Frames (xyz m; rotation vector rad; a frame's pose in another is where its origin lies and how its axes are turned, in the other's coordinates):
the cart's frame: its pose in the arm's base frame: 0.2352 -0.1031 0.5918 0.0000 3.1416 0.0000
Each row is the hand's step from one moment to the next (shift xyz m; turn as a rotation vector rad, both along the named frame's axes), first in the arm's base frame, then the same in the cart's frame.
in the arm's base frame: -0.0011 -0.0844 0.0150 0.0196 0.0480 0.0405
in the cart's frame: 0.0011 -0.0844 -0.0150 -0.0196 0.0480 -0.0405
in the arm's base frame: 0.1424 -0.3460 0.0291 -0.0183 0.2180 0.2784
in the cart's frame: -0.1424 -0.3460 -0.0291 0.0183 0.2180 -0.2784
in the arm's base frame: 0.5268 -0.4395 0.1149 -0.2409 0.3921 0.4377
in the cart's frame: -0.5268 -0.4395 -0.1149 0.2409 0.3921 -0.4377
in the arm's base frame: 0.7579 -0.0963 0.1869 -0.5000 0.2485 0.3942
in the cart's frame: -0.7579 -0.0963 -0.1869 0.5000 0.2485 -0.3942
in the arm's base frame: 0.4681 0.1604 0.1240 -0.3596 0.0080 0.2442
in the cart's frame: -0.4681 0.1604 -0.1240 0.3596 0.0080 -0.2442
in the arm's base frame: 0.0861 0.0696 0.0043 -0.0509 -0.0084 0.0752
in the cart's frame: -0.0861 0.0696 -0.0043 0.0509 -0.0084 -0.0752
